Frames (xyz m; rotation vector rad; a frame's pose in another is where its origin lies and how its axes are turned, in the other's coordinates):
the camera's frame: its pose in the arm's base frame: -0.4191 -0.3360 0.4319 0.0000 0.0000 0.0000
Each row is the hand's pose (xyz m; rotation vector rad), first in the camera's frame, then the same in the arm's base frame.
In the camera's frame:
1: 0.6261 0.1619 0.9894 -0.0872 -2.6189 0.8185
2: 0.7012 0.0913 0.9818 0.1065 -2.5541 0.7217
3: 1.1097 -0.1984 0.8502 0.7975 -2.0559 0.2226
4: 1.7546 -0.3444 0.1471 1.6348 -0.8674 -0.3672
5: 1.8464 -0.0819 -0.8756 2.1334 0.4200 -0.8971
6: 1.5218 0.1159 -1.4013 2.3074 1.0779 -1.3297
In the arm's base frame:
1: 0.2070 -0.1741 1.4213 -0.0872 -2.6189 0.8185
2: 0.2821 -0.2447 1.4137 0.1065 -2.5541 0.7217
3: 0.6906 -0.5344 1.2821 0.7975 -2.0559 0.2226
4: 1.3355 -0.6804 0.5790 1.6348 -0.8674 -0.3672
5: 1.4273 -0.4179 -0.4437 2.1334 0.4200 -0.8971
6: 1.1027 -0.2201 -0.9694 2.3074 1.0779 -1.3297

